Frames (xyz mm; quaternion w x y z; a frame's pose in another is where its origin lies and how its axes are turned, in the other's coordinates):
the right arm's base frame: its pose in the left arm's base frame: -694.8 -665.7 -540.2 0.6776 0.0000 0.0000 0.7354
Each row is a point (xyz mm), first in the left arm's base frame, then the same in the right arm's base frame.
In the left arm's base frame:
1: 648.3 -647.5 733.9
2: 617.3 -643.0 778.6
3: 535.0 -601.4 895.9
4: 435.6 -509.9 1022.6
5: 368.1 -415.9 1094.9
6: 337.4 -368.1 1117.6
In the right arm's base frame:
1: -91.6 -1340.1 1274.1
2: -84.5 -1309.6 1318.8
3: -36.4 -1230.9 1436.1
4: 63.0 -1139.3 1562.8
5: 162.2 -1079.8 1635.1
6: 212.3 -1053.1 1657.8

